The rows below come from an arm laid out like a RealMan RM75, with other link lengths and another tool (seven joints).
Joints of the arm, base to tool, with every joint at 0 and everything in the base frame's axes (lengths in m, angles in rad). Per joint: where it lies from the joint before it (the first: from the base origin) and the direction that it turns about. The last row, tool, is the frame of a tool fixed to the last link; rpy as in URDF.
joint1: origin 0 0 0.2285 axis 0 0 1
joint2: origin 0 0 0 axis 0 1 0
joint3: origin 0 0 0.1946 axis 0 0 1
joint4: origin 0 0 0 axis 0 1 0
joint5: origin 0 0 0.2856 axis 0 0 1
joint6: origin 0 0 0 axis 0 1 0
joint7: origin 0 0 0.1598 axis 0 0 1
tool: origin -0.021 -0.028 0.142 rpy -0.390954 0 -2.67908
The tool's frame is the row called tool.
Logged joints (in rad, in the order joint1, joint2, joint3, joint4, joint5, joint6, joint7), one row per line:
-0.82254, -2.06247, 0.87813, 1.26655, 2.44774, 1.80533, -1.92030
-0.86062, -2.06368, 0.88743, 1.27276, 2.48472, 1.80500, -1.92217
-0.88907, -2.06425, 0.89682, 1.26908, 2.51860, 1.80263, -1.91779
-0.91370, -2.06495, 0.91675, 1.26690, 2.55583, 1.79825, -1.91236
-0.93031, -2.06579, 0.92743, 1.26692, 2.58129, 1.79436, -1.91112
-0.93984, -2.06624, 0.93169, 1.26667, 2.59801, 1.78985, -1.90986
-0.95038, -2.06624, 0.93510, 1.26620, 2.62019, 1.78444, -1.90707
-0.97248, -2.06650, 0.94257, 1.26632, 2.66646, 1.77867, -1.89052
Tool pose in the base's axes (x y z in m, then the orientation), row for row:
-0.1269, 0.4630, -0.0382, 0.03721, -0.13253, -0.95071, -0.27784
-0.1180, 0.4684, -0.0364, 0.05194, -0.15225, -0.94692, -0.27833
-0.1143, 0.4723, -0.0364, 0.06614, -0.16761, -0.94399, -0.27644
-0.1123, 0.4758, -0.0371, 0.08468, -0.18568, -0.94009, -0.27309
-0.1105, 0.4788, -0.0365, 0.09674, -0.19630, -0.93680, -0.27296
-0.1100, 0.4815, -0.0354, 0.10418, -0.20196, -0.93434, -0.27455
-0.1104, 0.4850, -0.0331, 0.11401, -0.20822, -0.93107, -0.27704
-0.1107, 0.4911, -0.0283, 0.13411, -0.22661, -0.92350, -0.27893
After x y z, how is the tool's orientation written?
As a quaternion, w x y z.
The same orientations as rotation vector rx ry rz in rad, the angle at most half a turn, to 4 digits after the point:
-0.4068, -2.9180, -0.8528
-0.4631, -2.8803, -0.8466
-0.5055, -2.8469, -0.8337
-0.5538, -2.8041, -0.8146
-0.5814, -2.7745, -0.8084
-0.5956, -2.7553, -0.8096
-0.6105, -2.7301, -0.8123
-0.6569, -2.6770, -0.8086

